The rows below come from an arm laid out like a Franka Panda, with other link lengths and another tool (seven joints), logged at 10 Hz.
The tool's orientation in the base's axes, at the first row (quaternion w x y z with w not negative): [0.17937, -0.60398, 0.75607, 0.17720]
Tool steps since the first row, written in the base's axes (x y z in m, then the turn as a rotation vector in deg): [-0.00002, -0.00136, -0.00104, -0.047, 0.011, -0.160]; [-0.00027, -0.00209, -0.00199, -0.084, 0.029, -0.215]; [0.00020, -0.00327, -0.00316, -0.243, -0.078, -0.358]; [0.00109, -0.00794, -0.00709, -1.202, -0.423, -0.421]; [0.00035, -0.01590, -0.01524, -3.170, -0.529, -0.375]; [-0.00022, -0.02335, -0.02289, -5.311, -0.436, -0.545]
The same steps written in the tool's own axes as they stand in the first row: [0.00166, -0.00032, 0.00025, 0.078, 0.040, 0.142]; [0.00280, -0.00027, 0.00071, 0.097, 0.077, 0.197]; [0.00427, -0.00104, 0.00118, 0.290, 0.203, 0.261]; [0.00996, -0.00308, 0.00240, 0.811, 1.065, 0.094]; [0.02083, -0.00442, 0.00562, 1.285, 2.968, -0.110]; [0.03099, -0.00581, 0.00865, 1.729, 5.070, -0.039]
